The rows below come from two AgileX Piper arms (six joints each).
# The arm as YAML. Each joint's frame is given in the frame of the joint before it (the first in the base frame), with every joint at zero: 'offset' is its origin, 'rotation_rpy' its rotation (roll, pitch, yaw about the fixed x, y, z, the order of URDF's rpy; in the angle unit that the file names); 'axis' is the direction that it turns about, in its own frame. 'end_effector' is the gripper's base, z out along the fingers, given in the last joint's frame.
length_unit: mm
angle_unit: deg
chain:
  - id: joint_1
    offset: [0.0, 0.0, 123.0]
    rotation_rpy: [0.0, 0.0, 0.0]
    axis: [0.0, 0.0, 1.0]
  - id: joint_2
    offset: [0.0, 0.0, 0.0]
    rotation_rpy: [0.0, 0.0, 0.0]
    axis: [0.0, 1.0, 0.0]
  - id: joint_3
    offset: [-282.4, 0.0, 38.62]
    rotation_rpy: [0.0, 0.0, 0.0]
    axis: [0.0, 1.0, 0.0]
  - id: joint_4
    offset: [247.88, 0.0, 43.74]
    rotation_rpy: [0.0, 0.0, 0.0]
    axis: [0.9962, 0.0, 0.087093]
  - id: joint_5
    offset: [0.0, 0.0, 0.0]
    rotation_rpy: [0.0, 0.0, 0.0]
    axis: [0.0, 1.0, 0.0]
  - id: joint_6
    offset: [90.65, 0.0, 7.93]
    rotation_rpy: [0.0, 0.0, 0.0]
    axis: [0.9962, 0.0, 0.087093]
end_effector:
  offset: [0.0, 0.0, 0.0]
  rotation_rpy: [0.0, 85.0, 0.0]
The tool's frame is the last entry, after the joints.
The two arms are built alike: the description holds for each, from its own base.
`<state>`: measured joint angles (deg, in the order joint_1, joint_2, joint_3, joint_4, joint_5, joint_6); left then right.
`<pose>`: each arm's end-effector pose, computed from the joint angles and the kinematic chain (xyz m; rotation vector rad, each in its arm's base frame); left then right.
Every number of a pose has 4 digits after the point. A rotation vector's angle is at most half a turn.
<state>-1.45 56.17 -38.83 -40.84 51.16 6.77 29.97 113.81 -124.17 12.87 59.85 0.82</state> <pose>0.1676 -0.0506 0.2824 -0.2338 2.5340 -0.8377 0.3808 0.2398 0.3915 -0.5636 2.3166 0.5442</pose>
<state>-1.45 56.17 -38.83 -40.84 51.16 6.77 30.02 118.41 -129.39 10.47 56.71 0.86</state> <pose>0.1676 -0.0506 0.2824 -0.2338 2.5340 -0.8377 0.4017 0.2481 0.3850 -0.5489 2.2500 0.5051</pose>
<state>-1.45 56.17 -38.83 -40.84 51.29 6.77 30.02 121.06 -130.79 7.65 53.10 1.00</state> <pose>0.1674 -0.0507 0.2823 -0.2329 2.5360 -0.8388 0.4167 0.2520 0.3741 -0.5376 2.2067 0.4533</pose>
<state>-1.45 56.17 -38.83 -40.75 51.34 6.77 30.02 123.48 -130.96 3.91 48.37 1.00</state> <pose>0.1673 -0.0506 0.2822 -0.2316 2.5374 -0.8373 0.4321 0.2550 0.3597 -0.5359 2.1561 0.3828</pose>
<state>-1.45 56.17 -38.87 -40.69 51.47 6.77 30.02 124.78 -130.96 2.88 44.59 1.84</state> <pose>0.1672 -0.0507 0.2823 -0.2298 2.5391 -0.8371 0.4404 0.2582 0.3531 -0.5123 2.1163 0.3788</pose>
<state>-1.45 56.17 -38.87 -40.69 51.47 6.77 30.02 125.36 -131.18 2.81 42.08 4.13</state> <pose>0.1672 -0.0507 0.2823 -0.2298 2.5391 -0.8371 0.4443 0.2602 0.3525 -0.4613 2.0925 0.4087</pose>
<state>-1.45 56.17 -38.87 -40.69 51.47 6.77 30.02 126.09 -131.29 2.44 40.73 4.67</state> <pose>0.1672 -0.0507 0.2823 -0.2298 2.5391 -0.8371 0.4480 0.2618 0.3483 -0.4503 2.0818 0.4097</pose>
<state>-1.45 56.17 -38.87 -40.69 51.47 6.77 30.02 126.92 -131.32 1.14 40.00 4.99</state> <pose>0.1672 -0.0507 0.2823 -0.2298 2.5391 -0.8371 0.4519 0.2625 0.3419 -0.4530 2.0801 0.3870</pose>
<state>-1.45 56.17 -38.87 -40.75 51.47 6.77 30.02 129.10 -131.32 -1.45 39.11 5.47</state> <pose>0.1672 -0.0507 0.2824 -0.2304 2.5387 -0.8383 0.4608 0.2646 0.3231 -0.4675 2.0942 0.3359</pose>
